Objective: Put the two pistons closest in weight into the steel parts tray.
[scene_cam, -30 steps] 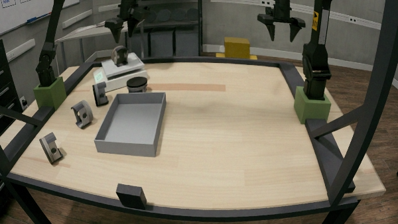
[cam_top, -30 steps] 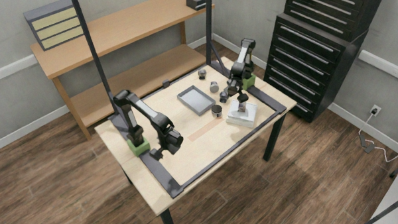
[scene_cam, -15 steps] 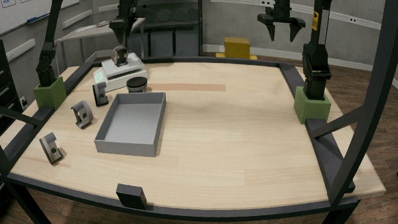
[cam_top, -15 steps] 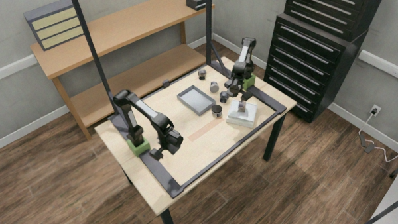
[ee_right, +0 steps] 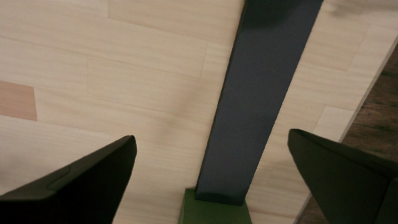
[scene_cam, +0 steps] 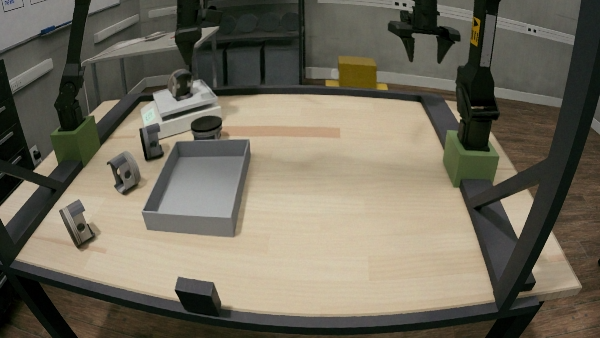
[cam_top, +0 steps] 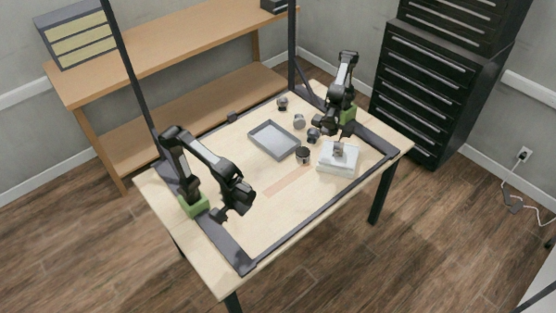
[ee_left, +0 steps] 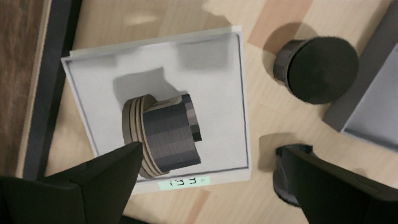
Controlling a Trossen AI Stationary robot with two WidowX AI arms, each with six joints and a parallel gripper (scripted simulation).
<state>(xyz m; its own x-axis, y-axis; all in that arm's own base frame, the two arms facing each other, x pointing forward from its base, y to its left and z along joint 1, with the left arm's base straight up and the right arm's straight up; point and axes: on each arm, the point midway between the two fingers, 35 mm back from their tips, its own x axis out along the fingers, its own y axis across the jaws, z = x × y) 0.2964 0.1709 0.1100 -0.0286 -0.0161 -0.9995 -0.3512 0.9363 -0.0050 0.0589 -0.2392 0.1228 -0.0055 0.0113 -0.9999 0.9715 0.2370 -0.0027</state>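
Now: left hand 3 cm short of the grey pan, 4 cm to the right of it and 15 cm above it. Round my left hand: white scale: 2 cm ahead, 5 cm to the left, 17 cm below; then steel parts tray: 28 cm behind, 11 cm to the right, 19 cm below.
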